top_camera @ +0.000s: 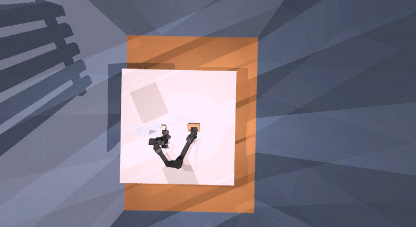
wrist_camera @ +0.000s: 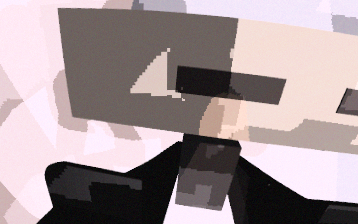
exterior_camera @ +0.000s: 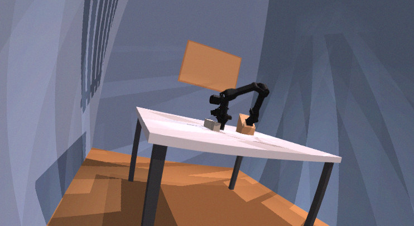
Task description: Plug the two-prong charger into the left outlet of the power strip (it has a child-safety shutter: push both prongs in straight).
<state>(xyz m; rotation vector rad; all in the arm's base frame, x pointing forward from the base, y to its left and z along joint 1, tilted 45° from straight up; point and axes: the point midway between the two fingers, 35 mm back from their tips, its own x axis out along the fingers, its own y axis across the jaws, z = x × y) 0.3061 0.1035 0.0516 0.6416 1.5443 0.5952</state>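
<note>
My gripper tip is now 20 mm short of the two-prong charger and 10 mm below it.
</note>
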